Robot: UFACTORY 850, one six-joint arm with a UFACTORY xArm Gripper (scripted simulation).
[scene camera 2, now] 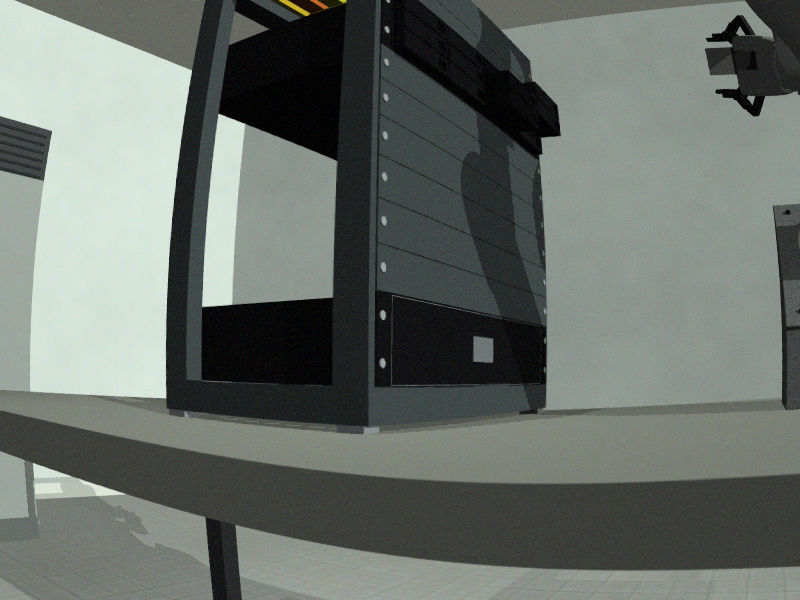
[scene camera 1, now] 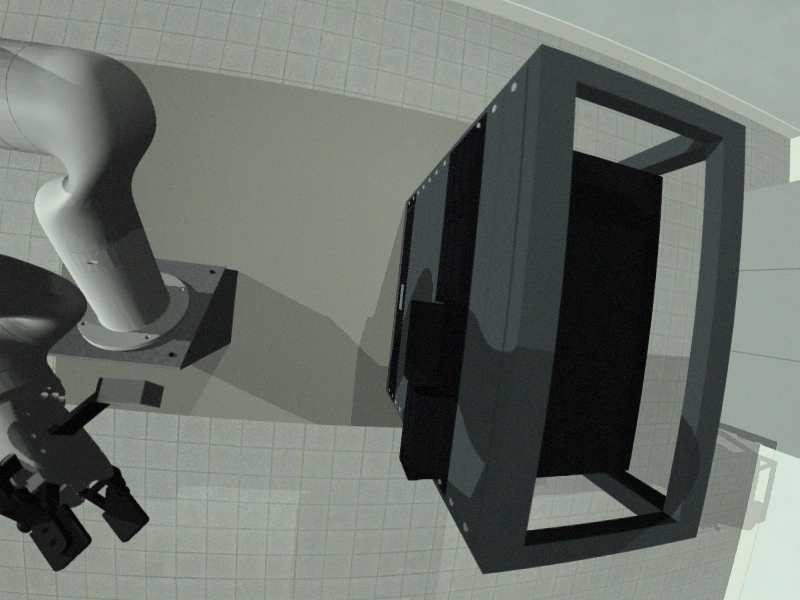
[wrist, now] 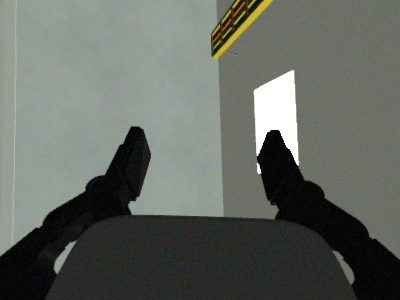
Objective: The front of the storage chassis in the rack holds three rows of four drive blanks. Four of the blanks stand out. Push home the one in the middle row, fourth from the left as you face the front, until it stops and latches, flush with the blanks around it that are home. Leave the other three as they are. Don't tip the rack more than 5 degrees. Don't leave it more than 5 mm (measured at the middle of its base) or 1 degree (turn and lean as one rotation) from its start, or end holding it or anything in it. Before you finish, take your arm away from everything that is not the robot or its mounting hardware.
Labels:
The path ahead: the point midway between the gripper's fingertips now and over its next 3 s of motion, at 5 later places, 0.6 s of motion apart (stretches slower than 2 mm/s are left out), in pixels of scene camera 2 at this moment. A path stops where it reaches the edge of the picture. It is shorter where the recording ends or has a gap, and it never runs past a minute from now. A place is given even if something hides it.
My gripper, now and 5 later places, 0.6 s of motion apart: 715, 65; 677, 76; 652, 85; 638, 92; 633, 94; 631, 96

